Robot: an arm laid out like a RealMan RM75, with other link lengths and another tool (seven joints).
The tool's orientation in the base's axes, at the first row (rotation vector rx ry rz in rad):
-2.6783, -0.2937, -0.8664
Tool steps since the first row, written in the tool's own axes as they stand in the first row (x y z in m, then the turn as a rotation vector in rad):
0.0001, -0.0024, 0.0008, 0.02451, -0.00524, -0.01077
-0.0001, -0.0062, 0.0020, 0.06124, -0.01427, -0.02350
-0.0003, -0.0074, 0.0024, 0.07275, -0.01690, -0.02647
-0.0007, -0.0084, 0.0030, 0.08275, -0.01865, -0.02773
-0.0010, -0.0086, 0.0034, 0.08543, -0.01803, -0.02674
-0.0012, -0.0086, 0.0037, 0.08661, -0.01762, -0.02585
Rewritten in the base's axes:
-0.0002, 0.0025, 0.0000, 0.01227, 0.00349, 0.02411
-0.0008, 0.0065, -0.0002, 0.03214, 0.01101, 0.05790
-0.0011, 0.0077, -0.0003, 0.03896, 0.01354, 0.06766
-0.0014, 0.0088, -0.0008, 0.04575, 0.01570, 0.07500
-0.0014, 0.0091, -0.0013, 0.04859, 0.01574, 0.07569
-0.0014, 0.0092, -0.0016, 0.05012, 0.01578, 0.07562

